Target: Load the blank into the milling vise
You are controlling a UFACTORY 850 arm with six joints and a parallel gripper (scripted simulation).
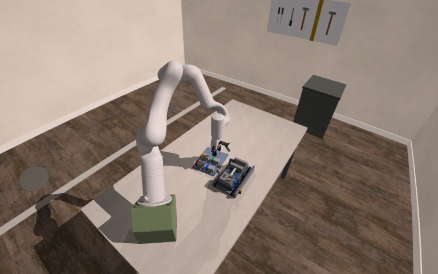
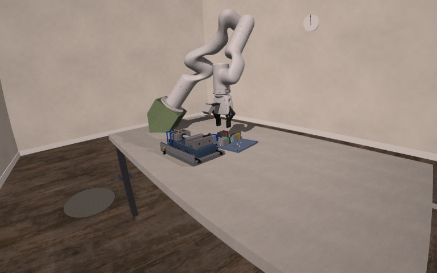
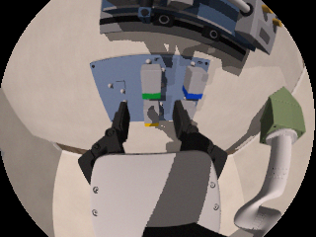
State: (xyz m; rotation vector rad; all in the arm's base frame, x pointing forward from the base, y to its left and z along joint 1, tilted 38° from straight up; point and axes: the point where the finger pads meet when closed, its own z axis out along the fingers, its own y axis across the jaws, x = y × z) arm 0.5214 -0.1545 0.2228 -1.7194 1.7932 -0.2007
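Right now my hand is 100 mm above the green-ended blank. Also, from my hand: blue infeed plate (120 mm below, 50 mm to the left); yellow-ended blank (100 mm below, 90 mm to the left, 10 mm behind); blue-ended blank (100 mm below, 90 mm behind).
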